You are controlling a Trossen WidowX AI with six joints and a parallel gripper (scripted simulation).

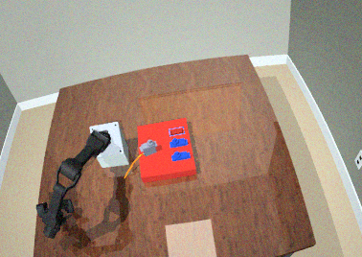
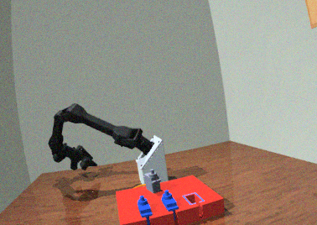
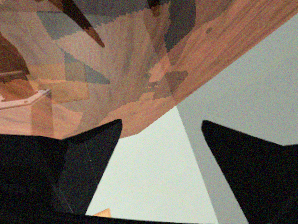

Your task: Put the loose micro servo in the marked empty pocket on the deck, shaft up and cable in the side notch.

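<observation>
Right now the red deck is 54 cm ahead of my gripper tip, 22 cm to the left of it and 4 cm below it.
</observation>
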